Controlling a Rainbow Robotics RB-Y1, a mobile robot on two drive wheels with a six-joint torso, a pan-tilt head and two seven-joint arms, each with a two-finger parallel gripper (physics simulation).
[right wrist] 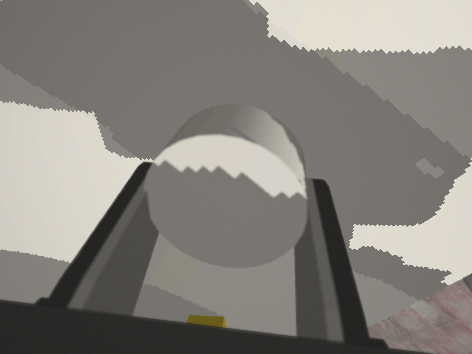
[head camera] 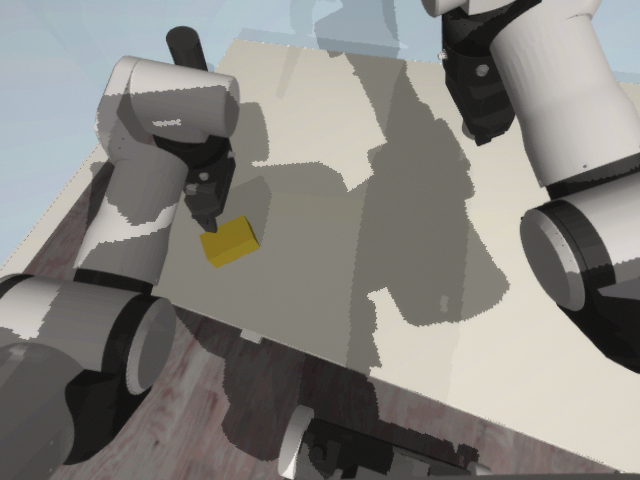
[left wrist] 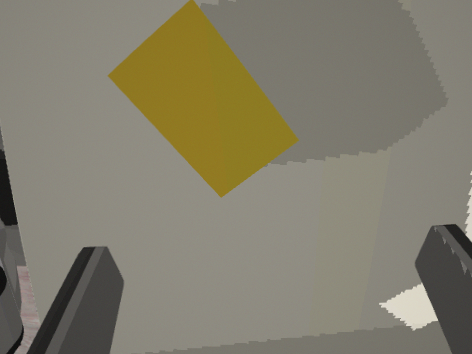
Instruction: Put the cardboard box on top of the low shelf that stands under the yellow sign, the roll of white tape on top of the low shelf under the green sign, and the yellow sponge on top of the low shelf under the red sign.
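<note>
Yellow sponge (head camera: 236, 238), also left wrist view (left wrist: 185, 79). Roll of white tape (right wrist: 229, 189); out of frame in the left wrist view. Right gripper (head camera: 475, 126), also right wrist view (right wrist: 231, 189). Left gripper (head camera: 219, 202), also left wrist view (left wrist: 269, 256).
</note>
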